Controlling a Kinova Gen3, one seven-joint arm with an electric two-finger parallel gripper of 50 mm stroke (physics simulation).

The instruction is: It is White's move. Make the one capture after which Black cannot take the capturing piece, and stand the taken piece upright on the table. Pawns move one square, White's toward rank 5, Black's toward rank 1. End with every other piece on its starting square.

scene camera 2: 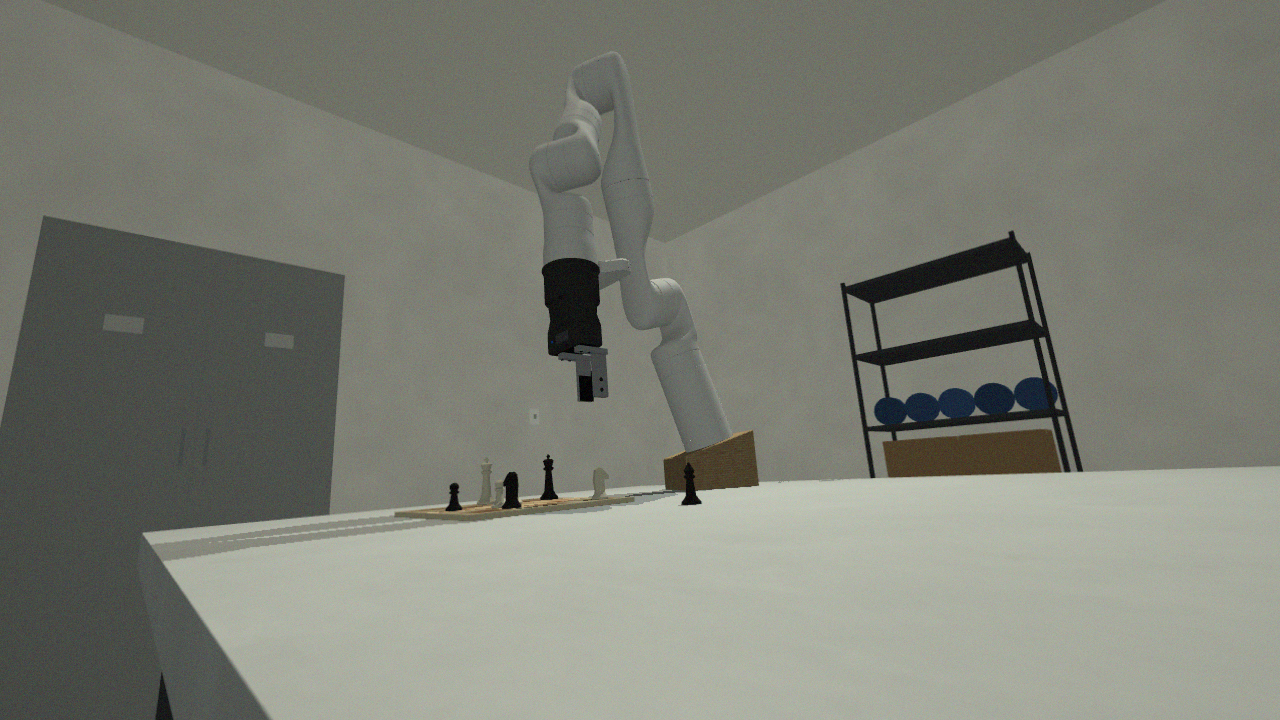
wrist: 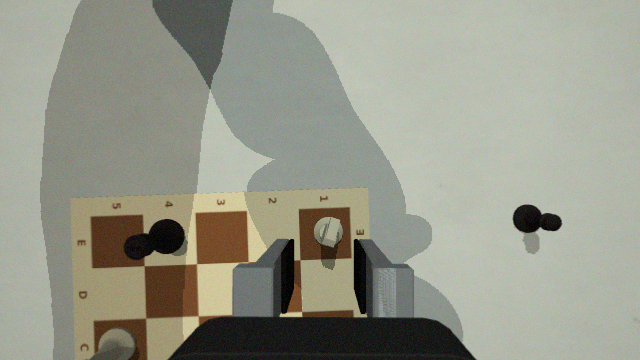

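Pixels of known places: gripper, fingertip midpoint: [scene camera 2: 592,399] [wrist: 323,264]; arm's base, link origin: [scene camera 2: 709,443].
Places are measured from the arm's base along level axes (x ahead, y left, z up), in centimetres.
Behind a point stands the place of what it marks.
Observation:
My gripper [scene camera 2: 592,399] @(z 5.6, x 33.7, y 0.9 cm) [wrist: 323,264] @(z 5.6, x 33.7, y 0.9 cm) is partly open and empty, raised well above the board [scene camera 2: 429,515] @(z -7.5, x 50.8, y -9.2 cm) [wrist: 350,197] @(z -7.3, x 31.9, y 3.8 cm). The white knight [scene camera 2: 599,483] @(z -5.3, x 34.2, y 1.9 cm) [wrist: 328,231] @(z -3.5, x 33.5, y 1.6 cm) stands upright on E1, below the fingers and apart from them. The black bishop [scene camera 2: 689,485] @(z -5.9, x 37.1, y 16.7 cm) [wrist: 527,218] @(z -6.8, x 36.4, y 16.1 cm) stands upright on the table, off the board on the rank 1 side. The black king [scene camera 2: 548,479] @(z -4.5, x 31.9, y -9.7 cm) [wrist: 166,236] @(z -5.5, x 31.4, y -9.4 cm) stands on E4. The white king [scene camera 2: 485,481] @(z -4.2, x 38.7, y -15.0 cm) is upright; a pale piece [wrist: 116,345] @(z -6.0, x 38.0, y -14.7 cm) on C5, partly cut off, appears to be it. The gripper hides part of the board in the wrist view.
In the scene view, a black pawn [scene camera 2: 453,497] @(z -5.8, x 47.9, y -9.1 cm), a black knight [scene camera 2: 511,491] @(z -5.4, x 46.0, y -1.1 cm) and a small white piece [scene camera 2: 499,491] @(z -5.4, x 44.7, y -4.7 cm), partly hidden behind that knight, stand on the board. The arm's wooden base block [scene camera 2: 716,463] @(z -3.7, x 5.0, y 3.7 cm) is behind the bishop. A shelf rack [scene camera 2: 948,342] stands beyond the table.

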